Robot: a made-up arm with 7 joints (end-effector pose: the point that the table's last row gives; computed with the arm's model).
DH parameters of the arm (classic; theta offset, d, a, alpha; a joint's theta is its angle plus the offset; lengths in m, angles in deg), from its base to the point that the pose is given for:
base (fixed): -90 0.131 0 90
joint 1: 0 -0.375 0.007 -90
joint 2: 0 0.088 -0.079 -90
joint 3: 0 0.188 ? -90
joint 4: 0 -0.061 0.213 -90
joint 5: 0 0.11 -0.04 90
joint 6: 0 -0.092 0.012 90
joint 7: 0 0.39 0.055 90
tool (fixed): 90 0.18 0 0
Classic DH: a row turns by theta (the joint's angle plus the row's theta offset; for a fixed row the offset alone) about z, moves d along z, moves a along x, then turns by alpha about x.
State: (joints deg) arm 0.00 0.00 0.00 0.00 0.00 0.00 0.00
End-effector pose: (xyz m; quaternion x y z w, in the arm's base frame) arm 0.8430 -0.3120 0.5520 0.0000 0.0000 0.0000 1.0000
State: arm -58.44 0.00 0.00 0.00 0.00 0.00 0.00
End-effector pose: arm 0.8430 -0.5220 0.0855 0.4882 0.0000 0.0000 0.8728
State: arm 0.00 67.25 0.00 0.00 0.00 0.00 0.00
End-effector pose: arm 0.8373 0.3066 0.5520 0.0000 0.0000 0.5538 0.8327
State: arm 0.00 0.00 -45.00 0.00 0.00 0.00 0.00
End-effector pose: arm 0.8430 0.0359 0.7260 -0.3827 0.0000 0.0000 0.9239
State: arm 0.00 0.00 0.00 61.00 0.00 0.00 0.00
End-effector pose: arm 0.4888 -0.4332 0.5520 0.0000 0.0000 -0.5075 0.8616
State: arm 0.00 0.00 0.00 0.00 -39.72 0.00 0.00
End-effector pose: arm 0.8430 -0.4796 0.4720 0.3397 0.0000 0.0000 0.9405
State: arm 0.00 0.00 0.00 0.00 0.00 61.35 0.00
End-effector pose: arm 0.5812 -0.6194 0.5520 0.0000 0.0000 -0.5102 0.8601
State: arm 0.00 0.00 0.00 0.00 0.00 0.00 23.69
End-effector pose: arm 0.8430 -0.3797 0.5147 0.2053 0.0000 0.0000 0.9787
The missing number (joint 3, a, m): 0.144
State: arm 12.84 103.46 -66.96 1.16 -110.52 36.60 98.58
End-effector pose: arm 0.5606 0.3659 0.2698 0.6271 0.6170 0.0028 0.4754
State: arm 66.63 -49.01 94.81 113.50 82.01 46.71 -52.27
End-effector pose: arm 0.3204 -0.3403 0.1909 -0.2604 0.7756 -0.5206 0.2441
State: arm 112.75 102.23 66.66 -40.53 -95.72 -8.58 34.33
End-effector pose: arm 0.2387 -0.4076 -0.4192 0.5653 0.5044 -0.6179 0.2103
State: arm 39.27 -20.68 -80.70 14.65 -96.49 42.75 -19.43
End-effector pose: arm 0.5208 0.2055 0.8492 -0.2710 -0.1870 -0.4943 0.8045
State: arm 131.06 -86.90 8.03 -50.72 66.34 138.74 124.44
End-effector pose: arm -0.2717 0.2082 0.1648 0.2828 0.4194 -0.8626 0.0079
